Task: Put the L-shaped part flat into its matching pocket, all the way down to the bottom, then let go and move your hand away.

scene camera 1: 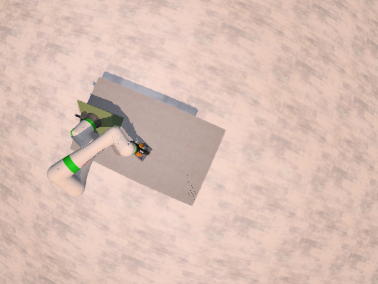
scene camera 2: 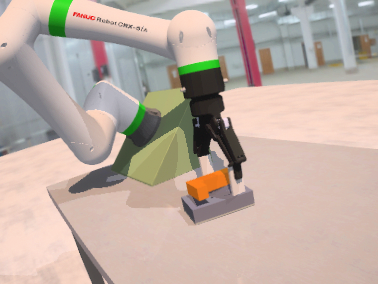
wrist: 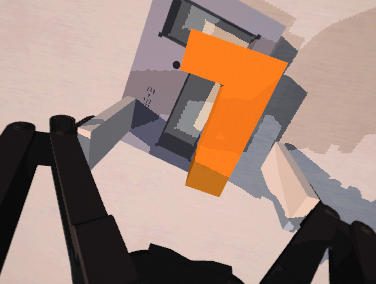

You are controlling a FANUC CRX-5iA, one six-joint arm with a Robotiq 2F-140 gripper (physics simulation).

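Frame: origin at the arm's base, x ahead, y left, z up, level; metres.
Where they show: gripper, fingertip midpoint: (scene camera 1: 142,147) (scene camera 2: 223,187) (wrist: 201,135); arm's base, link origin: (scene camera 1: 94,119) (scene camera 2: 147,128).
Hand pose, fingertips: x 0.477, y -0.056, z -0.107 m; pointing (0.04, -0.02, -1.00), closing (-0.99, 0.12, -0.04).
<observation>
Things, the pixels of their top centre, and the offset from my fingertips. Level surfaces: height alone.
- orange L-shaped part, top centre: (wrist: 207,127) (scene camera 2: 212,177) (scene camera 1: 139,149) 0.022 m right, 0.003 m back, 0.033 m up
- grey-purple block, top centre: (wrist: 183,90) (scene camera 2: 215,193) (scene camera 1: 142,152) 0.037 m right, 0.022 m ahead, 0.004 m up
- brown table, surface height: 0.033 m down
The orange L-shaped part (scene camera 1: 141,147) (scene camera 2: 207,184) (wrist: 240,107) lies on top of the grey-purple block (scene camera 2: 222,207) (wrist: 142,57), raised above it and out of line with the pocket. In the wrist view, dark pocket recesses (wrist: 182,117) show beside its long arm and beyond its short arm; the long arm's near end reaches past the block's edge. My gripper (scene camera 1: 143,149) (scene camera 2: 220,176) (wrist: 201,135) is open, pointing down, with its pale fingertips low on either side of the long arm and nothing gripped. The part hides the rest of the pocket.
The block stands on a brown table (scene camera 1: 175,145) (scene camera 2: 310,200). A green angular pedestal (scene camera 1: 102,114) (scene camera 2: 165,157) carries the arm's base behind the block. A long grey bar (scene camera 1: 150,92) runs along one table edge in scene camera 1.
</observation>
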